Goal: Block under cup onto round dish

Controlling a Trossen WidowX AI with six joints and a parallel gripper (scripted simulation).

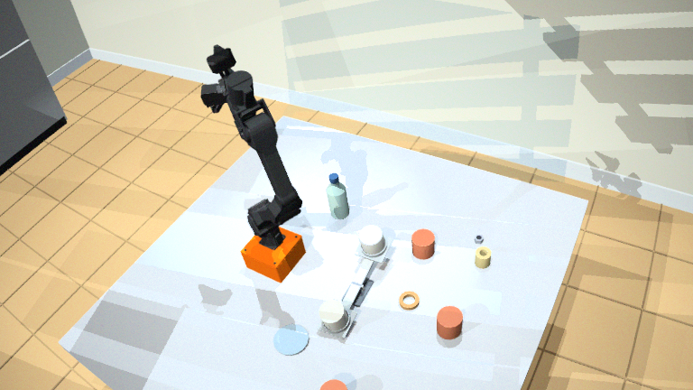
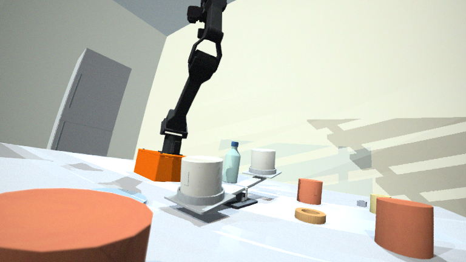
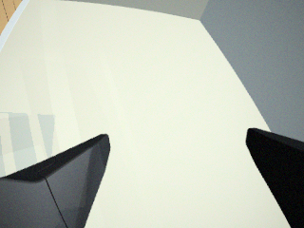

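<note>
My gripper tip is 36 cm short of the pale grey block, 19 cm to the left of it and 65 cm above it. Also, from my gripper tip: pale blue round dish 27 cm ahead, 29 cm to the right, 69 cm below; bottle 13 cm ahead, 20 cm to the left, 58 cm below; yellow cylinder 65 cm ahead, 20 cm to the left, 67 cm below.
</note>
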